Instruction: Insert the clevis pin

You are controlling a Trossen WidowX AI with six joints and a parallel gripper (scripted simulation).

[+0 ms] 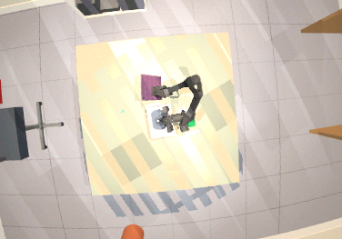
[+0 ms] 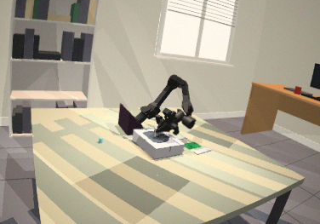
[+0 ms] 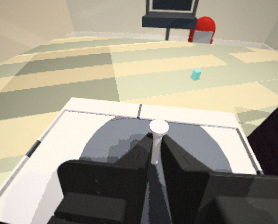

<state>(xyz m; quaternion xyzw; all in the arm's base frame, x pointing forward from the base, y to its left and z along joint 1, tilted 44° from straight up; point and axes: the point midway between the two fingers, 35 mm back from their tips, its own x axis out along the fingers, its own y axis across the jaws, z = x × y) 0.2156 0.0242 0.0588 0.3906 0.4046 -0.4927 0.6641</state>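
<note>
Now: gripper tip 10 mm to the right of the steel clevis pin and 10 mm above it. From my gripper tip the other things lie so: green flat square (30 mm ahead, 240 mm to the left, 90 mm below); then rimmed tray (10 mm ahead, 20 mm to the left, 40 mm below); then grey aluminium disc (10 mm to the left, 30 mm below).
</note>
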